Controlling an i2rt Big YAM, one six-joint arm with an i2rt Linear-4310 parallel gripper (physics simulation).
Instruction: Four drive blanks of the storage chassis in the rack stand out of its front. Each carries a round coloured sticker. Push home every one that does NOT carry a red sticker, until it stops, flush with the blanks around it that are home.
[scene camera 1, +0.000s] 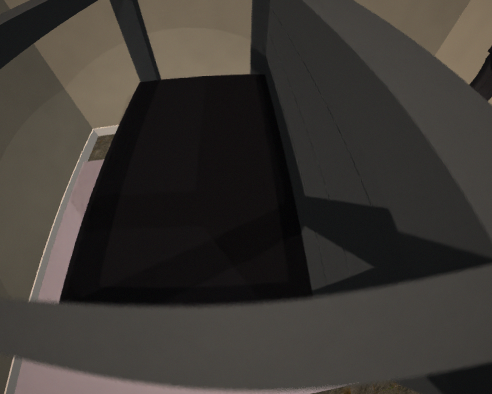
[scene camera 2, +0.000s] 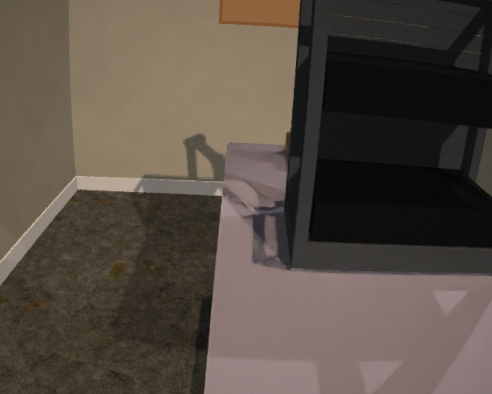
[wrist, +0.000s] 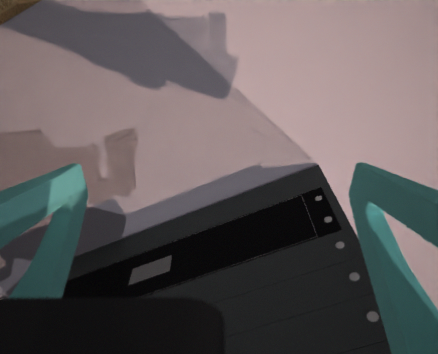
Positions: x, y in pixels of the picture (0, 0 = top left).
A dark grey rack shows in scene camera 1 (317, 218), in scene camera 2 (382, 168) and in the wrist view (282, 261).
